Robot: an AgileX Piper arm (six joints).
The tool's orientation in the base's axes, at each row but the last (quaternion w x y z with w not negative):
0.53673 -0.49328 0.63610 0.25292
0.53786 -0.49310 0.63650 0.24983
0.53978 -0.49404 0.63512 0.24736
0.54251 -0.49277 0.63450 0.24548
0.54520 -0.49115 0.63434 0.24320
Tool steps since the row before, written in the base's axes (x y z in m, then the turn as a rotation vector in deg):
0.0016 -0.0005 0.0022 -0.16 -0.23 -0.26
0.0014 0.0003 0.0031 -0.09 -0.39 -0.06
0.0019 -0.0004 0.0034 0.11 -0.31 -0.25
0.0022 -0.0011 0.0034 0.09 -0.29 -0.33
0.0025 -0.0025 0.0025 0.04 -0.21 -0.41
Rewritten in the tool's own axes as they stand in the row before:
-0.0018 -0.0021 -0.0004 0.31 0.11 -0.19
-0.0029 -0.0018 -0.0001 0.19 -0.06 -0.35
-0.0029 -0.0026 -0.0005 0.35 -0.16 -0.14
-0.0026 -0.0032 -0.0009 0.42 -0.12 -0.11
-0.0012 -0.0038 -0.0017 0.46 -0.03 -0.04

